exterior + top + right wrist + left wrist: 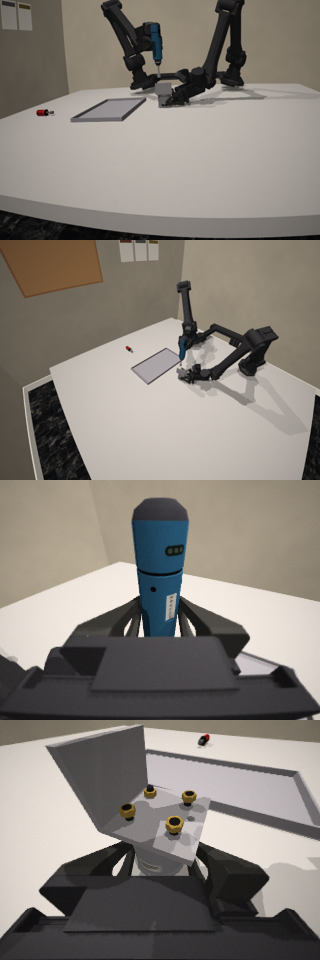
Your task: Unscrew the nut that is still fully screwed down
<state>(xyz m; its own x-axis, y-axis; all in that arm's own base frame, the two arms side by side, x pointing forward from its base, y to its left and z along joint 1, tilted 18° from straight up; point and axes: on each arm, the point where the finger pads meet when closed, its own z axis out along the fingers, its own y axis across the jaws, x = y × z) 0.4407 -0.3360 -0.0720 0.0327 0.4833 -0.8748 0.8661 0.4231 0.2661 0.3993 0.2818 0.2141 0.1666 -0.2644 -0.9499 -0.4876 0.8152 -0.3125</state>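
The joint module is 1 cm above my left hand. The rest, counted from my left hand: short red-handled tool (57 cm to the right, 9 cm ahead, 1 cm below); l-shaped bracket (5 cm above); grey tray (24 cm to the right, 3 cm ahead, 2 cm below).
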